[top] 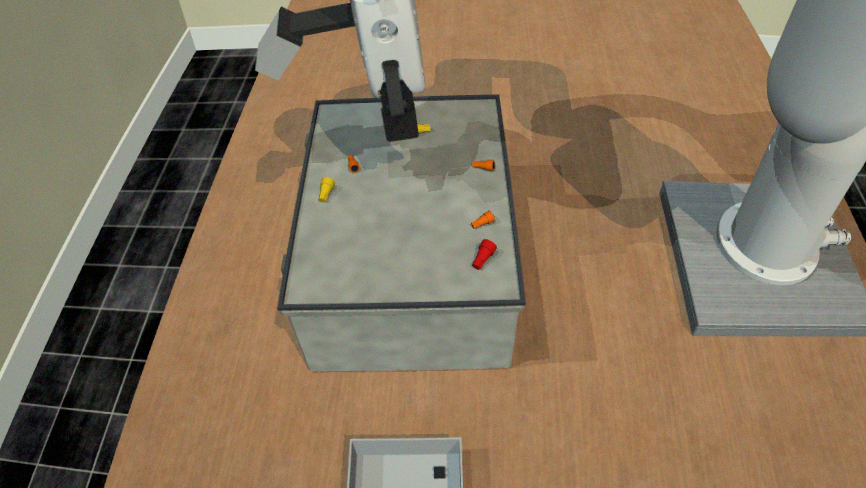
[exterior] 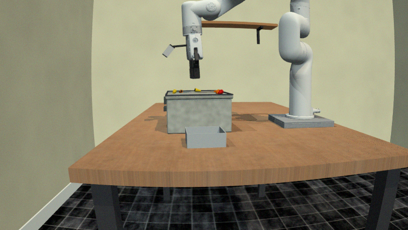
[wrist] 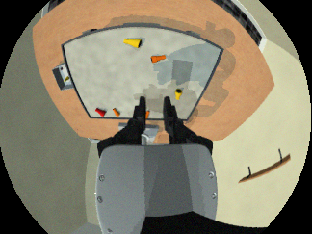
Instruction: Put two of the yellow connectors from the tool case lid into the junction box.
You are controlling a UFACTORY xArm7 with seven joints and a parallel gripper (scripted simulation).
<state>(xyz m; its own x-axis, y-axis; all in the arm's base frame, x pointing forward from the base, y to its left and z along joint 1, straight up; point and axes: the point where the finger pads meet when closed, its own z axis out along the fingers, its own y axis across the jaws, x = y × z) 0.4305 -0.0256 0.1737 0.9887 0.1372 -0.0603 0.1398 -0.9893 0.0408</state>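
The grey tool case is 30 mm to the left of my hand and 110 mm below it. The rest, counted from my hand: red connector 80 mm behind, 130 mm to the left, 70 mm below.
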